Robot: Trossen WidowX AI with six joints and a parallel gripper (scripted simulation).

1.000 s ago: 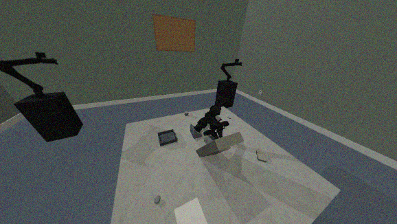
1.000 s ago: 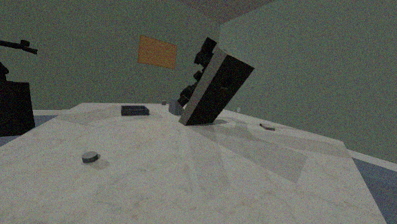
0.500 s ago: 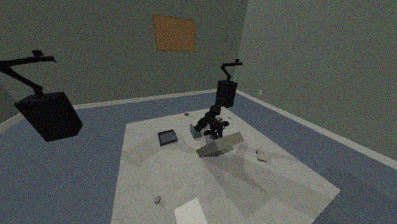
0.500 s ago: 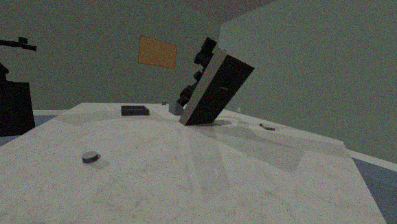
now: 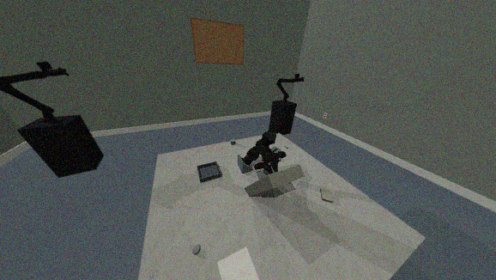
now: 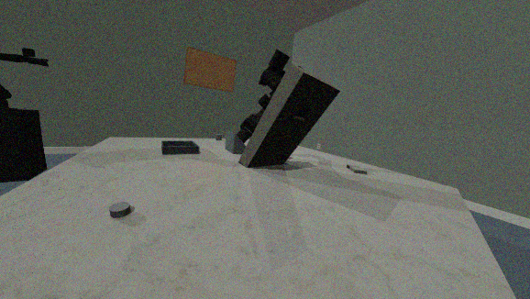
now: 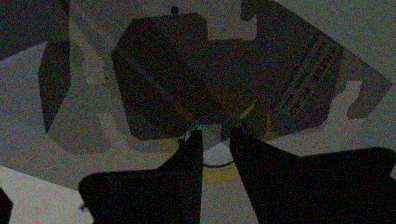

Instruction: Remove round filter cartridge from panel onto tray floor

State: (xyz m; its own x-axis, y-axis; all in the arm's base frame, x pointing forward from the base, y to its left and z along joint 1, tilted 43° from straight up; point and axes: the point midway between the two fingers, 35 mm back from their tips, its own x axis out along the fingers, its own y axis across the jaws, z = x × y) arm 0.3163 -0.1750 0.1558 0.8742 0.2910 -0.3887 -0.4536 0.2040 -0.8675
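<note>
Right now the service panel is 80 mm below my gripper tip and 40 mm behind it. Round my gripper tip: flat piece: 380 mm to the left, 230 mm below, 120 mm ahead; dark square tray: 440 mm behind, 250 mm to the right, 230 mm below; round filter cartridge: 10 mm below, 10 mm ahead.
</note>
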